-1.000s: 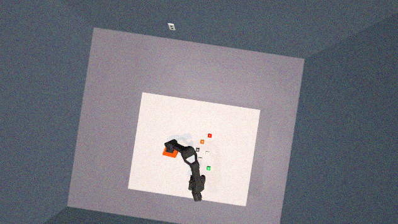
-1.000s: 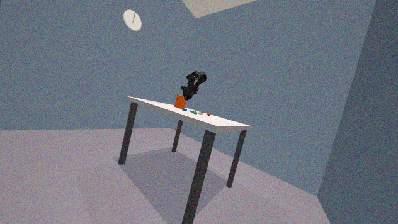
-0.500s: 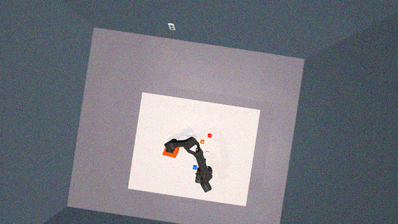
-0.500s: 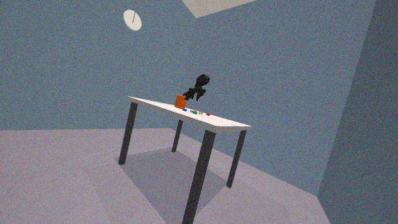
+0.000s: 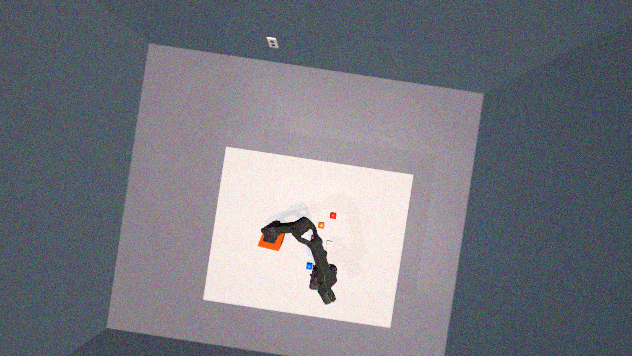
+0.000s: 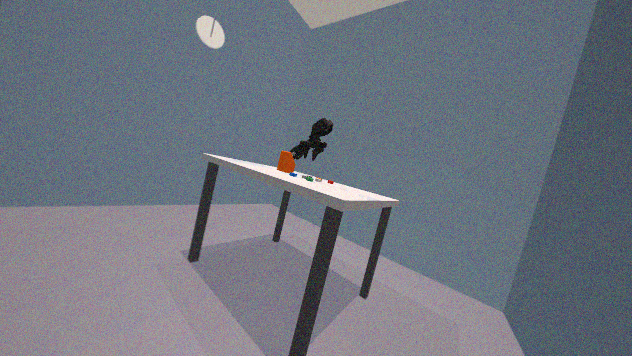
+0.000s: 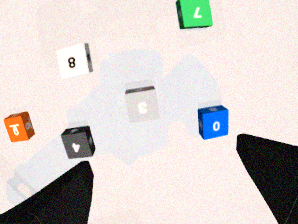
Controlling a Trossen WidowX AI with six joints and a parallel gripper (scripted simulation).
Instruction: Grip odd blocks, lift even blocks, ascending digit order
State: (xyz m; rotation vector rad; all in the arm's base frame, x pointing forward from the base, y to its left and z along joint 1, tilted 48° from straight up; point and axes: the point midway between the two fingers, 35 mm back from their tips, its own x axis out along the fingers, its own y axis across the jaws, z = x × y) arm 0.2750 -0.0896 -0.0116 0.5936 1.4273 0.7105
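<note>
Right now the blue block is 30 mm behind my gripper tip, 70 mm to the right of it and 110 mm below it. Also, from my gripper tip: white block 50 mm ahead, 80 mm to the left, 110 mm below; then dark grey block 40 mm behind, 90 mm to the left, 110 mm below; then green block 90 mm ahead, 50 mm to the right, 110 mm below.
</note>
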